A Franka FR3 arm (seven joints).
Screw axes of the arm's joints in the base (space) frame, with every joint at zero. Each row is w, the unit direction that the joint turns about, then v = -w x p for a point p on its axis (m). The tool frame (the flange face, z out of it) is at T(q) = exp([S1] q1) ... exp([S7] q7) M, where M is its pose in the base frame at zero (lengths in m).
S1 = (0, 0, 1, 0, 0, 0)
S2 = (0, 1, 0, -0.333, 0, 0)
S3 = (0, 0, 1, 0, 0, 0)
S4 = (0, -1, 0, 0.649, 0, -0.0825)
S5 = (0, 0, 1, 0, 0, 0)
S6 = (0, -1, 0, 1.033, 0, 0)
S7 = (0, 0, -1, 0, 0.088, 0)
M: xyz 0.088 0 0.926 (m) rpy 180 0 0 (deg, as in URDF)
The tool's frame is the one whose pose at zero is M.
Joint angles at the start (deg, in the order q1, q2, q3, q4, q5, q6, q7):
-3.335, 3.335, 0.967, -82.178, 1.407, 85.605, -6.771
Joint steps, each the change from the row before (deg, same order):
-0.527, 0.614, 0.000, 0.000, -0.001, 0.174, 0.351
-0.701, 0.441, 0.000, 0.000, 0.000, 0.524, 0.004
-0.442, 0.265, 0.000, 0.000, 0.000, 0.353, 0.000
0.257, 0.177, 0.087, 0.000, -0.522, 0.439, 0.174
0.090, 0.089, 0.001, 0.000, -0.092, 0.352, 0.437
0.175, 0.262, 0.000, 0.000, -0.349, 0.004, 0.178
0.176, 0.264, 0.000, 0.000, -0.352, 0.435, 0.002
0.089, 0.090, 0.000, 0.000, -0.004, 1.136, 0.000
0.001, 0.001, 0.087, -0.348, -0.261, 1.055, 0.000
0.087, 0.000, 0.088, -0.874, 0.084, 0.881, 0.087
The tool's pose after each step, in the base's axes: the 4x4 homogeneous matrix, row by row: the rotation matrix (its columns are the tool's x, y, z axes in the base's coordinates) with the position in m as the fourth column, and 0 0 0 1 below. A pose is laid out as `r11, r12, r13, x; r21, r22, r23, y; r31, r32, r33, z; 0, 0, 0, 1`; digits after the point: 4 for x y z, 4 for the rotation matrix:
0.9980, 0.0631, -0.0048, 0.5684; 0.0632, -0.9977, 0.0259, -0.0263; -0.0031, -0.0262, -0.9997, 0.6433; 0, 0, 0, 1
0.9987, 0.0506, -0.0030, 0.5713; 0.0507, -0.9984, 0.0260, -0.0336; -0.0017, -0.0261, -0.9997, 0.6397; 0, 0, 0, 1
0.9991, 0.0428, -0.0013, 0.5731; 0.0428, -0.9987, 0.0260, -0.0382; -0.0001, -0.0260, -0.9997, 0.6376; 0, 0, 0, 1
0.9990, 0.0452, 0.0026, 0.5750; 0.0452, -0.9988, 0.0168, -0.0359; 0.0033, -0.0167, -0.9999, 0.6365; 0, 0, 0, 1
0.9992, 0.0391, 0.0070, 0.5762; 0.0390, -0.9991, 0.0150, -0.0353; 0.0076, -0.0147, -0.9999, 0.6361; 0, 0, 0, 1
0.9993, 0.0387, 0.0021, 0.5777; 0.0386, -0.9992, 0.0093, -0.0343; 0.0025, -0.0092, -1.0000, 0.6335; 0, 0, 0, 1
0.9991, 0.0414, 0.0048, 0.5799; 0.0414, -0.9991, 0.0031, -0.0333; 0.0049, -0.0029, -1.0000, 0.6315; 0, 0, 0, 1
0.9988, 0.0429, 0.0230, 0.5825; 0.0429, -0.9991, 0.0020, -0.0326; 0.0230, -0.0010, -0.9997, 0.6324; 0, 0, 0, 1
0.9984, 0.0442, 0.0350, 0.5844; 0.0444, -0.9990, -0.0030, -0.0323; 0.0349, 0.0046, -0.9994, 0.6312; 0, 0, 0, 1
0.9983, 0.0458, 0.0353, 0.5859; 0.0459, -0.9989, -0.0013, -0.0305; 0.0352, 0.0029, -0.9994, 0.6253; 0, 0, 0, 1

